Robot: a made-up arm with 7 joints.
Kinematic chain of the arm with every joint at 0, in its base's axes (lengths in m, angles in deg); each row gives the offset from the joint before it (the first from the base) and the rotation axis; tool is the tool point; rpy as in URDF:
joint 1: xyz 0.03 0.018 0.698 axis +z
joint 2: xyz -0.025 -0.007 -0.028 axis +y
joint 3: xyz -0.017 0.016 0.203 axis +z
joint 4: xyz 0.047 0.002 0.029 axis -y
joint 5: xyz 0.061 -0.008 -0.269 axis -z
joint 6: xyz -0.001 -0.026 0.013 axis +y
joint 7: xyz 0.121 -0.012 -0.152 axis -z
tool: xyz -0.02 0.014 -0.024 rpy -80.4 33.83 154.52
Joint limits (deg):
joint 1: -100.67..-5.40
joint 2: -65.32..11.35
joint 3: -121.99..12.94
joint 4: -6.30..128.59
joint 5: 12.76..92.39
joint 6: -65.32..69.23
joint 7: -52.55..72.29
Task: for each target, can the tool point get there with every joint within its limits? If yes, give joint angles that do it. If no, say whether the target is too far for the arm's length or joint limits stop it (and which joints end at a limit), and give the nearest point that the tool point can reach.
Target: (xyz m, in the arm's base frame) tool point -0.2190 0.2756 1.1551
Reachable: yes | joints -79.88 -54.76 -7.05 113.12 55.04 -40.67 18.03
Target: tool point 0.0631 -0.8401 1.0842
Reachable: no: too far | nearest point 0.0500 -0.5007 1.0030 | short by 0.349 m
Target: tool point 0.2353 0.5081 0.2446
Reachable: no: joint limits stop it (at a limit: joint 1, joint 2, joint 3, joint 7) | nearest point 0.0082 0.4571 0.4734 | short by 0.326 m
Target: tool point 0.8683 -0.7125 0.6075
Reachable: no: too far | nearest point 0.4189 -0.3209 0.7671 | short by 0.617 m
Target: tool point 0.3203 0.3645 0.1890
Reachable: no: joint limits stop it (at a limit: joint 1, joint 2, joint 3, joint 5, joint 7) | nearest point 0.2285 0.1699 0.4769 | short by 0.359 m
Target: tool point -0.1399 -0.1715 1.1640
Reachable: yes | joints -46.32 -14.14 -20.77 103.33 52.16 -53.63 51.70
